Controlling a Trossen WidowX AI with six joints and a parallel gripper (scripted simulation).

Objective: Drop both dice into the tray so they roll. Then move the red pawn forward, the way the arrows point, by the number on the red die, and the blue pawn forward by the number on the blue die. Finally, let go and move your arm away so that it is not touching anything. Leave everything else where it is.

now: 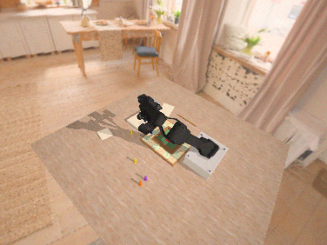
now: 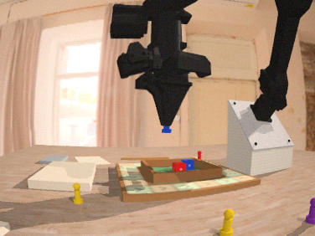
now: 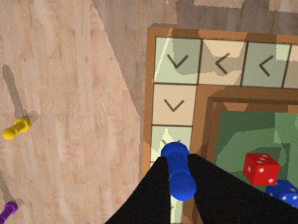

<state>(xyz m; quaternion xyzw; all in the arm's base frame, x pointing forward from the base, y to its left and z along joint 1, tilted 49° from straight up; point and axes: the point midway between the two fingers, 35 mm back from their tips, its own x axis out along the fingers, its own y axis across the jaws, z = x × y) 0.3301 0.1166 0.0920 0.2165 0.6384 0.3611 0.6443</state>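
Right now the green tray is 130 mm to the right of my gripper tip, 120 mm below it and 60 mm behind it. Round my gripper tip: purple pawn 180 mm to the left, 160 mm behind, 110 mm below; then blue pawn right at my gripper tip; then cream block 200 mm ahead, 130 mm to the right, 120 mm below.
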